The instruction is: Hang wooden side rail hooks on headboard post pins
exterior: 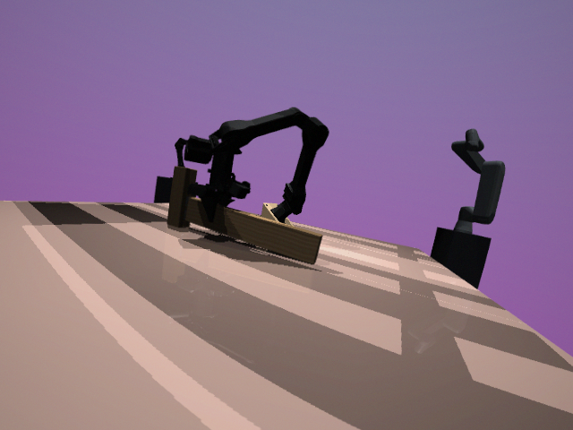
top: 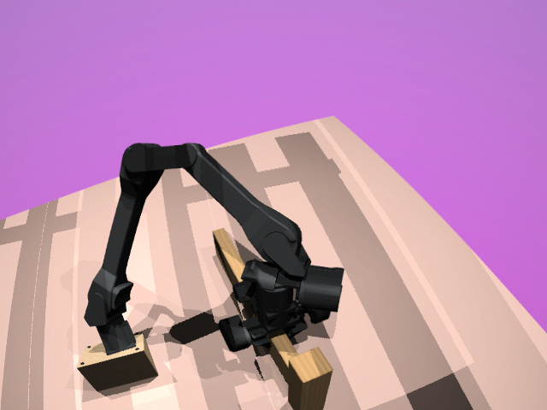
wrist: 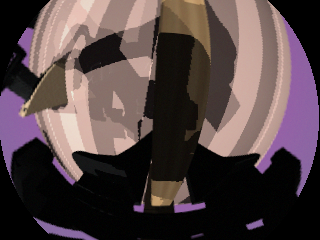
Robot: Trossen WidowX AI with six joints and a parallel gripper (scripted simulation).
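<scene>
My gripper tip is now 13 cm to the left of the wooden headboard post, 4 cm below it and 2 cm past it.
</scene>
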